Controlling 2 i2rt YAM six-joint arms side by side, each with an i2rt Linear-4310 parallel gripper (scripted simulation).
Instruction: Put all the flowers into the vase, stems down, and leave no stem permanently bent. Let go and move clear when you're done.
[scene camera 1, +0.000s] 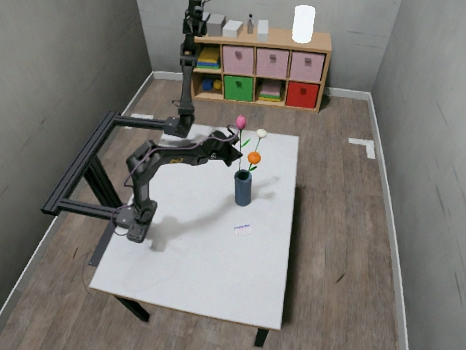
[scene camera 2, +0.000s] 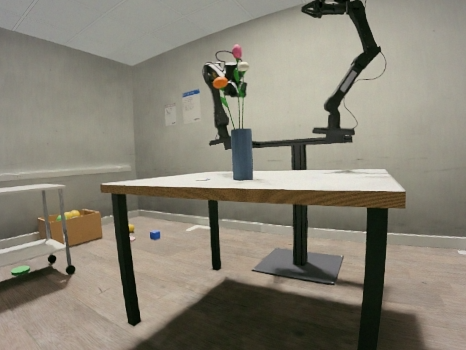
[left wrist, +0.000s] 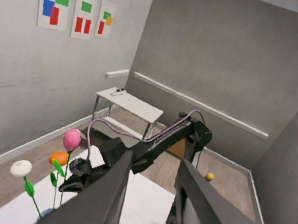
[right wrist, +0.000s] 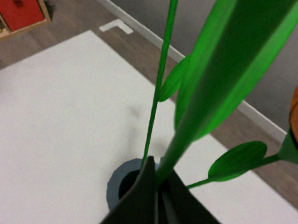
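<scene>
Left gripper (left wrist: 155, 162) and right gripper (right wrist: 155, 164) visible to me. I also see a blue vase (scene camera 2: 241, 139); the vase (right wrist: 123, 178) is visible there too.
</scene>
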